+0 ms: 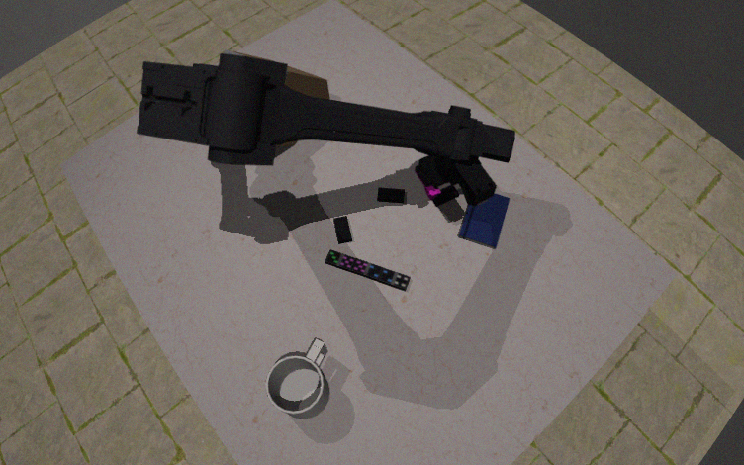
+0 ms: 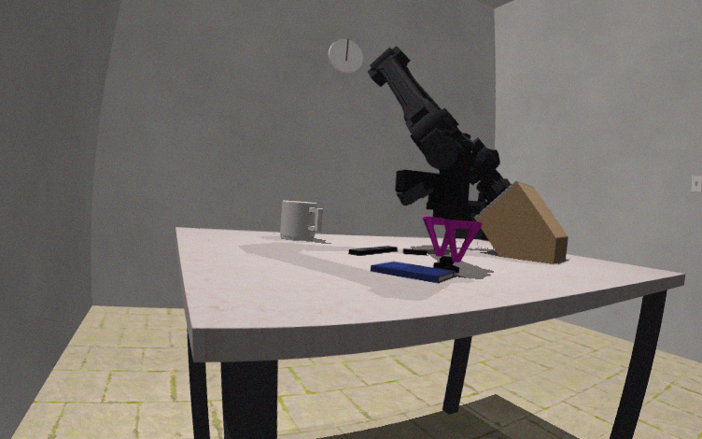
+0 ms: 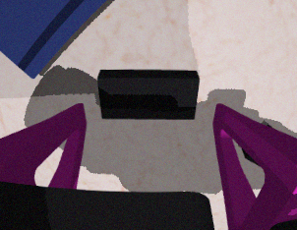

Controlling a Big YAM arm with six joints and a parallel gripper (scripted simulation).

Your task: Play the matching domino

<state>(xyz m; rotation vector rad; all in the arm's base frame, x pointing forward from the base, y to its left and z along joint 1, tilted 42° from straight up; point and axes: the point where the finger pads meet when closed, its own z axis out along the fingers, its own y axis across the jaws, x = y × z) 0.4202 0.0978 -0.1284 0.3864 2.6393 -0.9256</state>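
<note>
Now: hand 2 cm above the domino. Round my hand: blue book 10 cm ahead, 2 cm below, 1 cm to the left; mug 47 cm to the right, 7 cm ahead, 1 cm above.
</note>
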